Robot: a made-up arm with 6 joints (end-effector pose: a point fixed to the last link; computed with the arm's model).
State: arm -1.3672 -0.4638 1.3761 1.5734 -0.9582 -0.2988
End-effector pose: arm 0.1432 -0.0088 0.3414 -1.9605 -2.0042 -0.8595
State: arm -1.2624 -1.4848 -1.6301 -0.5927 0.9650 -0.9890
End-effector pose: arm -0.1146 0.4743 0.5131 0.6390 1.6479 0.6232
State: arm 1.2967 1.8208 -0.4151 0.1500 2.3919 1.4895
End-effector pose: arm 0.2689 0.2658 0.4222 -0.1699 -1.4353 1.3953
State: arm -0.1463 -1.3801 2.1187 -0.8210 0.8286 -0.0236
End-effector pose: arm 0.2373 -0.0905 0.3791 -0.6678 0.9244 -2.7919
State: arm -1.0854 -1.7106 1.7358 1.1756 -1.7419 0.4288
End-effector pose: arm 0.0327 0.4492 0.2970 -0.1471 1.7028 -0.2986
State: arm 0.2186 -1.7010 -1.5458 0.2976 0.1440 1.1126
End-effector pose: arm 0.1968 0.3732 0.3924 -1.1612 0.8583 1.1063
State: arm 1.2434 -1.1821 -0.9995 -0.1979 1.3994 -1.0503
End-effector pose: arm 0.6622 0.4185 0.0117 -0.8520 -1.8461 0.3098
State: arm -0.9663 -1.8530 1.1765 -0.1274 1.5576 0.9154
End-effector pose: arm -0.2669 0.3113 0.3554 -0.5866 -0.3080 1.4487
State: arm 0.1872 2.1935 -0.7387 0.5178 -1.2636 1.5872
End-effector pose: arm 0.0924 0.1516 0.7604 -0.9333 -0.8790 -2.2421
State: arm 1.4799 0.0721 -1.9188 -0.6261 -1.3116 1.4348
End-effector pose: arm 0.6703 -0.1458 -0.0678 -1.2026 1.1710 -1.3056
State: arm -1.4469 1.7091 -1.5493 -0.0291 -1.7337 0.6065
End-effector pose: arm -0.4242 -0.0001 0.0660 1.4001 -1.5881 -1.3837
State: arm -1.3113 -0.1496 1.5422 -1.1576 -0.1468 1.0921
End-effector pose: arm -0.2604 -0.2438 0.0324 1.2102 -1.8732 2.1326
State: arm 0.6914 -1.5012 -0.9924 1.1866 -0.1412 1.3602
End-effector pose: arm 0.3505 0.2917 0.3670 -0.2696 0.1622 1.5745
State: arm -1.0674 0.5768 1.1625 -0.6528 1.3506 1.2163
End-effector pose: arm -0.2964 -0.0074 0.3618 0.9326 -1.0688 -0.2018
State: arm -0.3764 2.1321 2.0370 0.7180 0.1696 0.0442
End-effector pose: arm -0.0272 0.0509 0.3736 -1.6278 -0.6030 -1.7839
